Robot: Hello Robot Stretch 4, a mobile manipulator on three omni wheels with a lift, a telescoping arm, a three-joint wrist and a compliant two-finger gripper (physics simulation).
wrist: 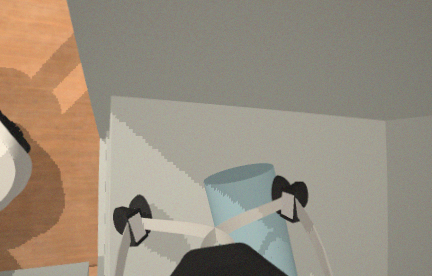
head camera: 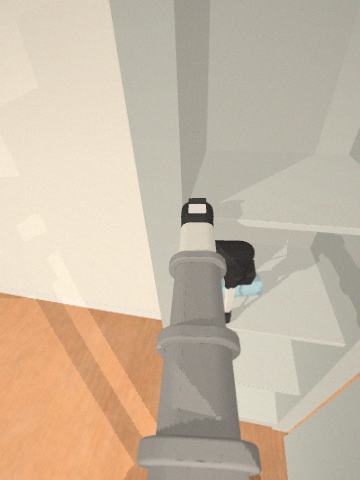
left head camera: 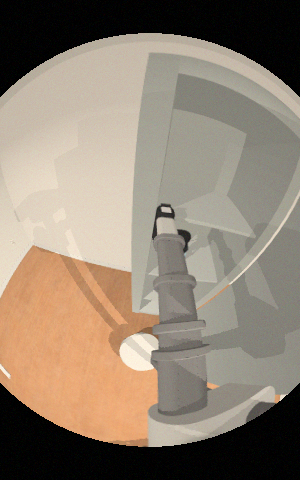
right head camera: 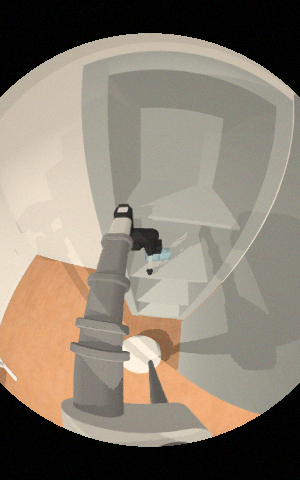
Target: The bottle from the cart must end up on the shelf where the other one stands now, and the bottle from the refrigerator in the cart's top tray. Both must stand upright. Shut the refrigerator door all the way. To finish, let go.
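Where they show: gripper, between the fingertips: (wrist: pixel 211 201) (head camera: pixel 223 296); robot's base, origin of its link: (left head camera: pixel 140 350) (right head camera: pixel 139 353).
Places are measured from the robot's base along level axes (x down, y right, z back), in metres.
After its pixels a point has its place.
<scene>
A light-blue bottle (head camera: pixel 254 285) {z -0.572, x -0.960, y 0.185 m} (right head camera: pixel 164 254) {z -0.569, x -0.958, y 0.176 m} (wrist: pixel 245 195) {z -0.569, x -0.967, y 0.080 m} lies on its side on a shelf (head camera: pixel 295 315) {z -0.505, x -0.899, y 0.308 m} (right head camera: pixel 192 270) {z -0.491, x -0.900, y 0.343 m} (wrist: pixel 345 165) {z -0.777, x -0.900, y 0.090 m} in the refrigerator (head camera: pixel 145 150) {z -0.463, x -1.418, y -0.083 m} (left head camera: pixel 144 150) {z -0.463, x -1.488, y -0.080 m} (right head camera: pixel 95 125) {z -0.460, x -1.579, y -0.061 m}. My gripper (wrist: pixel 211 201) {z -0.553, x -0.927, y 0.088 m} is open, low over the bottle. In the wrist view one fingertip overlaps the bottle's right edge, and the other stands apart to its left. The black palm hides the bottle's lower end there. In the head view my arm and wrist cover part of the gripper. The cart and the other bottle do not show.
An upper shelf (head camera: pixel 300 200) {z -0.534, x -1.286, y 0.221 m} (right head camera: pixel 195 212) {z -0.492, x -1.286, y 0.254 m} is above the bottle's shelf, with lower shelves beneath. A large grey panel (right head camera: pixel 210 365) {z 0.072, x -0.798, y 0.395 m}, apparently the open door, stands at the right. A beige surface (head camera: pixel 65 150) {z -1.100, x -1.238, y -0.591 m} is at the left. A round white object (left head camera: pixel 137 352) {z 0.009, x -0.187, y -0.034 m} (right head camera: pixel 142 354) {z 0.002, x -0.187, y 0.033 m} is at floor level.
</scene>
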